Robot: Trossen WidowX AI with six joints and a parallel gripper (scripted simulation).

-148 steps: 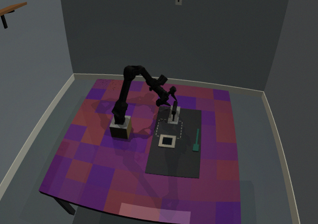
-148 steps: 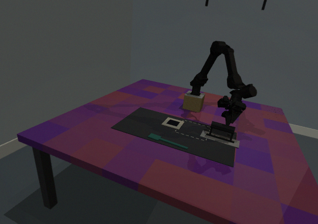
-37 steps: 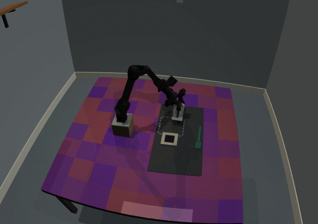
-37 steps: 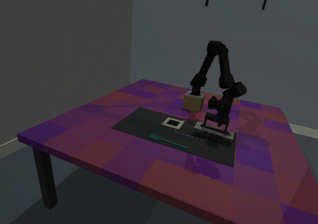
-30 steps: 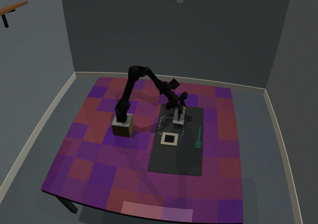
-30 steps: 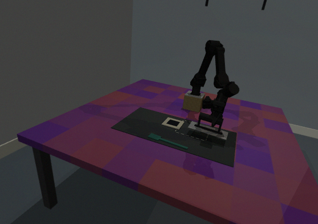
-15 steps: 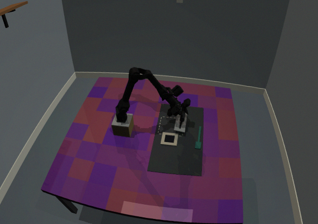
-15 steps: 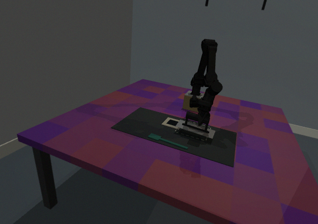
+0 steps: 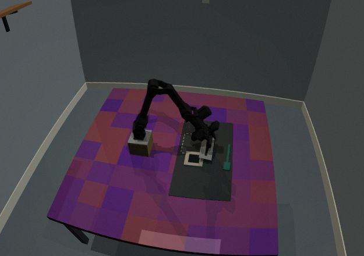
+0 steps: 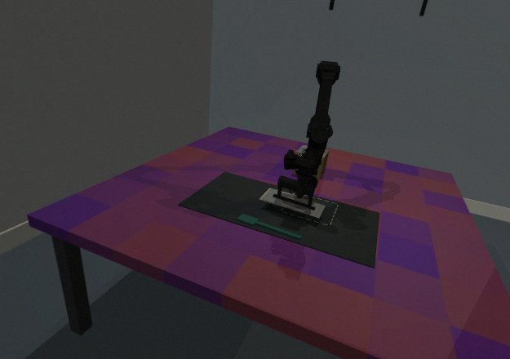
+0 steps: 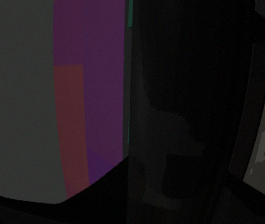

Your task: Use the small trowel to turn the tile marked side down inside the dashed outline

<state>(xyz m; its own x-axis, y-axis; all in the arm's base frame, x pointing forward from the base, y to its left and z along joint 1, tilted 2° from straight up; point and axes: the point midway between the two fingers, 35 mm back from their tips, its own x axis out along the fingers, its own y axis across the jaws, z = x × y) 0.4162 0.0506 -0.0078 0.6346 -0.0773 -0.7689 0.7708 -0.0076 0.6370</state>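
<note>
Now: gripper tip 10 cm above the dark mat, 5 cm to the left of it and 4 cm past it. Also, from my gripper tip: tan tile: 10 cm behind, 9 cm to the right, 8 cm below; then teal trowel: 10 cm ahead, 8 cm to the right, 8 cm below.
</note>
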